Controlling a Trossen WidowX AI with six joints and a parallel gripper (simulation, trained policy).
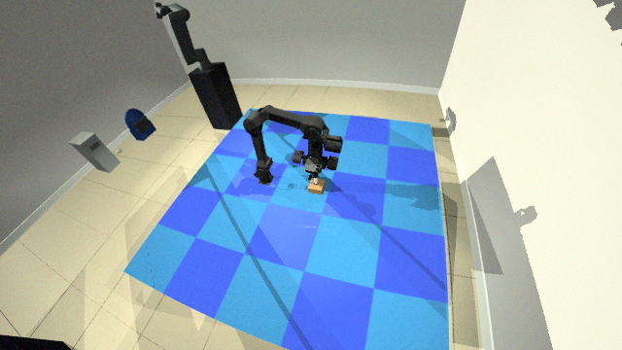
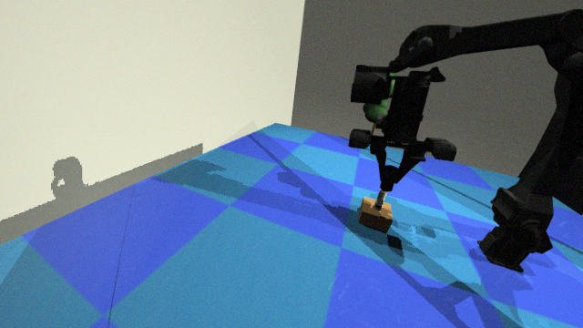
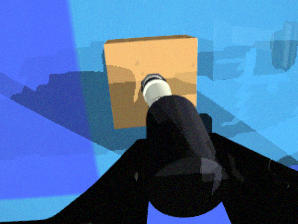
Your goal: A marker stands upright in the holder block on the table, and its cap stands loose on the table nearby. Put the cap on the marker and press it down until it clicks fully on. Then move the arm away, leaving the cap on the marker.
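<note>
Now: gripper tip 10 mm to the left of the holder block and 90 mm above it. From my gripper tip the other things lie so: black cap (10 mm above).
</note>
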